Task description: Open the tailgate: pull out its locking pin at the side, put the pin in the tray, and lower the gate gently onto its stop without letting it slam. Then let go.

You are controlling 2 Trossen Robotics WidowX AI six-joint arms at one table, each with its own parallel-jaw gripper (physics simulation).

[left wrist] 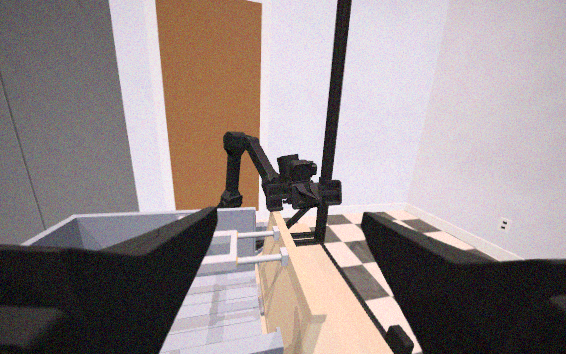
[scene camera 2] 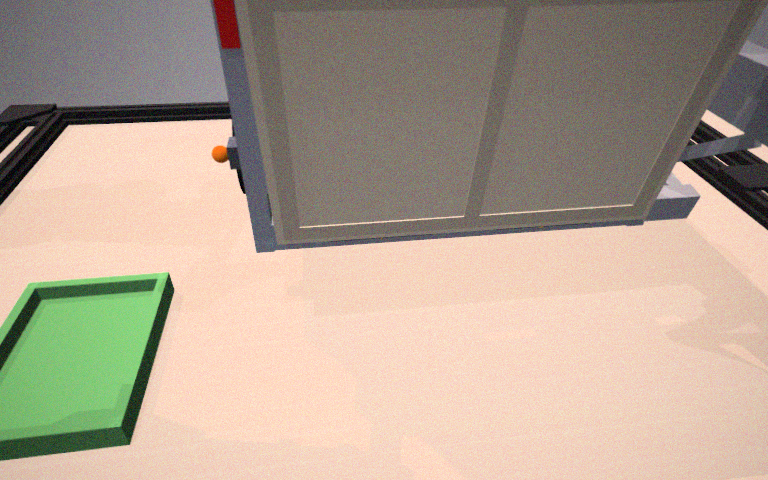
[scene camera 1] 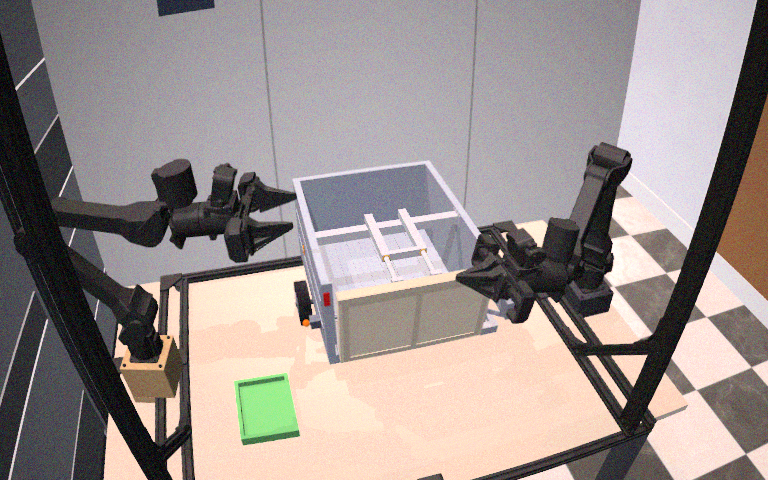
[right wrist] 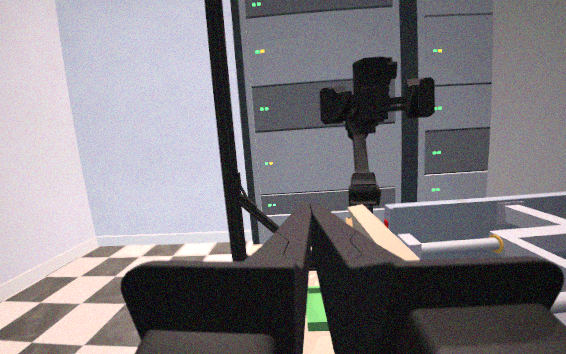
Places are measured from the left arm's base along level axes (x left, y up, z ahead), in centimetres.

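Pixels of known places: left gripper, fingertip midpoint: (left wrist: 290, 216) (scene camera 1: 294, 210) (right wrist: 382, 91); right gripper, fingertip midpoint: (left wrist: 318, 201) (scene camera 1: 456, 277) (right wrist: 308, 211); left arm's base, origin of the base link: (scene camera 1: 146, 351); right arm's base, origin of the base link: (scene camera 1: 588, 283).
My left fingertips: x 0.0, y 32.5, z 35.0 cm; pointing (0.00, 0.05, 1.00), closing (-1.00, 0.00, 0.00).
Note:
Ahead of a thing's pixels: the offset from my left fingertips to its top centre. "spot": to the spot under its first point.
The beige tailgate (scene camera 1: 385, 325) (scene camera 2: 385, 113) (left wrist: 299, 280) (right wrist: 382, 235) stands nearly upright at the trailer's end. The locking pin's orange knob (scene camera 1: 305, 322) (scene camera 2: 220, 153) sits at the bracket low on the trailer's left side in the picture; its shaft is hidden. The green tray @[dx -6.7, dy -41.2, dz -10.3 cm] (scene camera 1: 270, 439) (scene camera 2: 67, 442) (right wrist: 317, 326) lies on the table and holds no pin. My left gripper (scene camera 1: 293, 211) is open and empty, high beside the trailer's left wall. My right gripper (scene camera 1: 459, 276) (right wrist: 308, 211) is shut and empty, its tips close by the gate's upper right corner; contact is unclear.
The grey trailer body @[spot: dx +15.7, dy -19.4, dz +0.0 cm] (scene camera 1: 308, 249) has a white ladder-like frame @[spot: dx +12.1, dy -14.6, dz +13.6 cm] (scene camera 1: 376, 237) (left wrist: 234, 245) inside, with rods reaching toward the gate. A wheel @[dx +20.7, dy -33.0, dz -3.1 cm] (scene camera 1: 303, 300) stands behind the pin. Black frame posts (scene camera 1: 671, 316) rise at the table's sides.

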